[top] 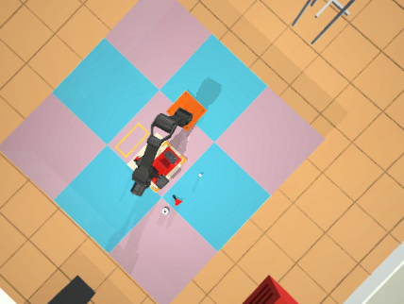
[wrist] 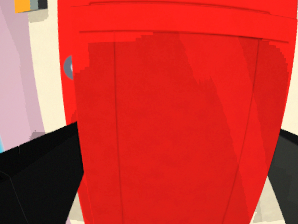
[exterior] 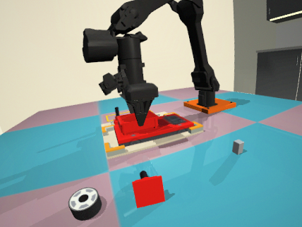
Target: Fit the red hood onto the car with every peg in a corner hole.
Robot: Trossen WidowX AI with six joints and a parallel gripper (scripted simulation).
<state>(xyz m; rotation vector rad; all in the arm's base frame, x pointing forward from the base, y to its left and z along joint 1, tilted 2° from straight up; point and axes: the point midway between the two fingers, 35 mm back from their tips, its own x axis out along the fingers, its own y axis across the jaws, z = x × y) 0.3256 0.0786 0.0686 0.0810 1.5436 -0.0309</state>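
Now: the red hood 10 mm above my gripper tip. The rest, counted from my gripper tip: grey engine block: 20 mm below; black-and-white wheel: 180 mm to the left, 140 mm ahead, 30 mm below.
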